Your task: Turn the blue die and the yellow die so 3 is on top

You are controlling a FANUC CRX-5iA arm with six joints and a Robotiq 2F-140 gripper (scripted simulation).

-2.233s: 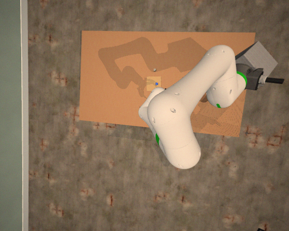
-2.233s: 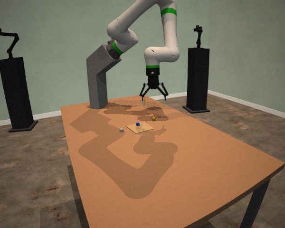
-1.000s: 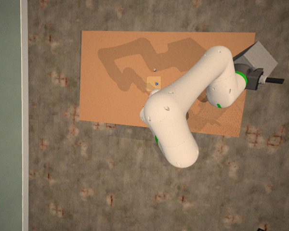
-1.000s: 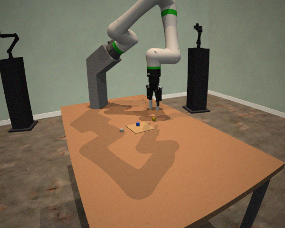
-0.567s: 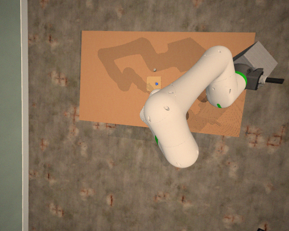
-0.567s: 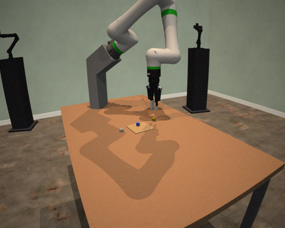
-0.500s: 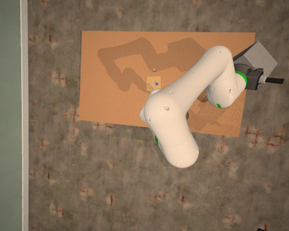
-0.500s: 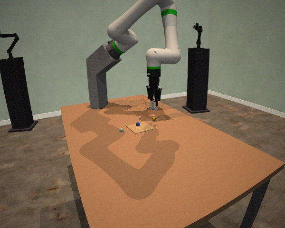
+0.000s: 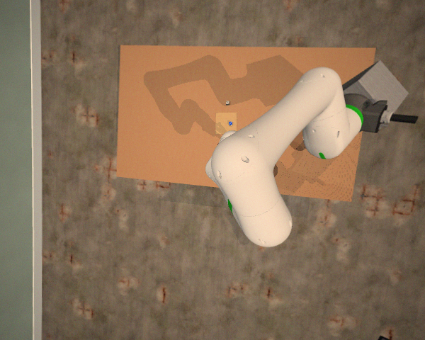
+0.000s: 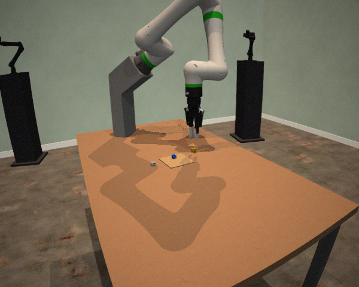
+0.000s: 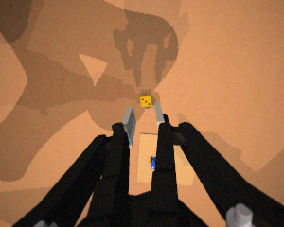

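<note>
My gripper is now 100 mm above the yellow die. Also, from my hand: blue die 130 mm to the right, 100 mm below, 80 mm ahead; white die 250 mm to the right, 140 mm ahead, 100 mm below; tan mat 120 mm to the right, 110 mm below, 110 mm ahead.
</note>
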